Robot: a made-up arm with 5 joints.
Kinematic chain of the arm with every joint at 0, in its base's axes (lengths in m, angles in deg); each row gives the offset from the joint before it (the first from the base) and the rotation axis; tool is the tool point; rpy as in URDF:
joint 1: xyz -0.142 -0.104 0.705 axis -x
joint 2: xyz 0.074 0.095 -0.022 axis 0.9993 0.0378 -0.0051
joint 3: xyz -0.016 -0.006 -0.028 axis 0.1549 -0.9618 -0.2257
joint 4: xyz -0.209 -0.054 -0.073 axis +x
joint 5: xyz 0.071 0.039 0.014 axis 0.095 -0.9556 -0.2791
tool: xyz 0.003 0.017 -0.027 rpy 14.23 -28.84 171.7
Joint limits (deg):
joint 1: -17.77..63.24
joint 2: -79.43..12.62
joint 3: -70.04..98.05
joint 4: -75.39..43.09
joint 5: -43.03..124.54
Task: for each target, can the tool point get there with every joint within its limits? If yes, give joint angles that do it. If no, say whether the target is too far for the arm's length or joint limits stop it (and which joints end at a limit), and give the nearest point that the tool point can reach.
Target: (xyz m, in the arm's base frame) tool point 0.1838 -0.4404 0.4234
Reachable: no: too far | nearest point 0.0357 -0.2556 0.5202 | short by 0.256 m
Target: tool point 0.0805 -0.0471 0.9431
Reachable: no: joint limits stop it (at a limit: joint 1, joint 2, joint 4) | nearest point 0.0389 -0.1799 0.7634 | short by 0.227 m
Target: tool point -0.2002 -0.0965 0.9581
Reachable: no: joint limits stop it (at a limit: joint 1, joint 3, joint 4, joint 5) | nearest point -0.2391 -0.0529 0.8271 | short by 0.143 m
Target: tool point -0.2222 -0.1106 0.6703
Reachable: yes | joints 46.63 -59.32 -29.77 -43.83 75.18
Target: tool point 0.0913 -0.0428 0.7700
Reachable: no: joint limits stop it (at a limit: joint 1, joint 2, joint 3, joint 4) | nearest point 0.0603 -0.1532 0.7325 | short by 0.121 m
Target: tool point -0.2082 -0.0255 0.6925
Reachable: yes | joints 8.60 -72.31 -34.48 32.00 33.50
